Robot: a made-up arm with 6 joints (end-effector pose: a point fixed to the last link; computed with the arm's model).
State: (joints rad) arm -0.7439 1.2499 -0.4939 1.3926 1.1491 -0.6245
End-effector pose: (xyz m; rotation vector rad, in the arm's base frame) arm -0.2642 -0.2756 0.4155 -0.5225 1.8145 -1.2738
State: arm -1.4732 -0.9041 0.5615 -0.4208 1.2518 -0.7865
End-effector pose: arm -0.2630 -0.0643 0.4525 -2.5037 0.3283 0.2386
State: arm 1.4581 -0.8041 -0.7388 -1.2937 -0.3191 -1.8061
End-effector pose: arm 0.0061 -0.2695 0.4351 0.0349 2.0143 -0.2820
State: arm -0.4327 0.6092 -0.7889 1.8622 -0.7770 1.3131
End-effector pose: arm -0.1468 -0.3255 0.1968 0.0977 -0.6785 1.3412
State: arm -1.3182 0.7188 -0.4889 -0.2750 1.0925 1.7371
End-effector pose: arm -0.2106 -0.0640 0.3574 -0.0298 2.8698 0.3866
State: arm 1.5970 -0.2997 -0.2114 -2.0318 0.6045 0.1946
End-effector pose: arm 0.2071 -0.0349 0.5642 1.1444 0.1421 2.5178
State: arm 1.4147 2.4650 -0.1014 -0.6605 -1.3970 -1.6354
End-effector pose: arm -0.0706 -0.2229 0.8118 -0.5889 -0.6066 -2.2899
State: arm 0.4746 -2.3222 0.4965 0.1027 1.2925 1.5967
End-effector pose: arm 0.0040 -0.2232 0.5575 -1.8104 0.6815 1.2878
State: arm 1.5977 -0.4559 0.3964 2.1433 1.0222 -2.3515
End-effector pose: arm 0.0813 -0.4058 0.6542 0.5393 -0.1598 -1.7245
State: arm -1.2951 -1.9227 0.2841 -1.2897 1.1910 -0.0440
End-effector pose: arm -0.4327 -0.2529 0.5105 -1.4856 -0.3852 0.3121
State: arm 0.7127 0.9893 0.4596 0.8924 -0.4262 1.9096
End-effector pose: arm -0.0836 -0.1487 0.4733 -0.5147 0.0725 0.5777
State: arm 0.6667 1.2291 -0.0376 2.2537 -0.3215 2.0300
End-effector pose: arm 0.0437 -0.1832 0.2785 -0.6824 -1.3415 0.6742
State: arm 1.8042 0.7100 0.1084 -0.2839 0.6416 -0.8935
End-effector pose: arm -0.1671 -0.0355 0.7478 -0.1036 -0.0947 -2.5930
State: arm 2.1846 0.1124 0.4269 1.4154 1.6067 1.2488
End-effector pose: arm -0.0567 -0.3450 0.6615 0.2139 -0.8883 1.1807
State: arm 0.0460 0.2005 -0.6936 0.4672 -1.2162 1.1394
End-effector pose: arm -0.0253 -0.2364 0.4768 -1.5748 -0.9297 2.0167
